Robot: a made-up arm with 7 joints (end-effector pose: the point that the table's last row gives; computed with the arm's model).
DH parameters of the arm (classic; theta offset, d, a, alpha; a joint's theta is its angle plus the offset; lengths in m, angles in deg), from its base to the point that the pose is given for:
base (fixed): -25.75 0 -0.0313 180
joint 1: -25.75 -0.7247 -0.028 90
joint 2: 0 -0.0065 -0.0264 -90
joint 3: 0 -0.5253 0.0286 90
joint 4: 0 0.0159 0.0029 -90
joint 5: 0 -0.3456 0.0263 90
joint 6: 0 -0.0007 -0.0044 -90
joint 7: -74.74 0 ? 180
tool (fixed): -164.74 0.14 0 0
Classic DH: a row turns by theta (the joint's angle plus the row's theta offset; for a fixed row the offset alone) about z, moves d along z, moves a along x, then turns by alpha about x.
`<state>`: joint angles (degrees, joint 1 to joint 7).
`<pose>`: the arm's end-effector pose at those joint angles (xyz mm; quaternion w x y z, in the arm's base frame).
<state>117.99 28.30 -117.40 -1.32 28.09 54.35 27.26</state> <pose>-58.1 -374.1 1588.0 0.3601 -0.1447 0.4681 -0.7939</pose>
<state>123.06 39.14 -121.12 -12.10 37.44 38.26 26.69</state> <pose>-297.7 -505.8 1498.3 0.2804 0.1334 0.4412 -0.8420</pose>
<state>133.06 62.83 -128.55 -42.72 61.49 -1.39 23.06</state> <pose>-764.5 -460.3 1009.8 0.1516 -0.6456 -0.3167 0.6782</pose>
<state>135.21 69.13 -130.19 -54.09 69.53 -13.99 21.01</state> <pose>-806.8 -358.6 849.4 0.3196 -0.7085 -0.2826 0.5621</pose>
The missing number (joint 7, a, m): 0.0308
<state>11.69 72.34 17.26 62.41 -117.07 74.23 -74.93</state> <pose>791.0 -129.6 621.9 0.1200 0.4492 0.5989 0.6520</pose>
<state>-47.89 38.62 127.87 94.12 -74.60 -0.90 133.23</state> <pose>305.6 -267.2 1268.6 0.5044 0.4521 -0.3567 0.6434</pose>
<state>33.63 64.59 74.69 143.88 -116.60 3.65 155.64</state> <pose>-73.7 -295.1 676.0 0.4714 0.3220 -0.8145 -0.1035</pose>
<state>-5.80 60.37 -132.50 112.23 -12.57 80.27 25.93</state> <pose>-0.5 178.1 1088.3 0.1359 -0.6492 -0.5537 0.5034</pose>
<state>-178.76 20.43 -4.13 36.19 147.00 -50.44 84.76</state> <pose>-592.0 -48.6 1422.8 0.3317 0.7665 -0.0398 -0.5485</pose>
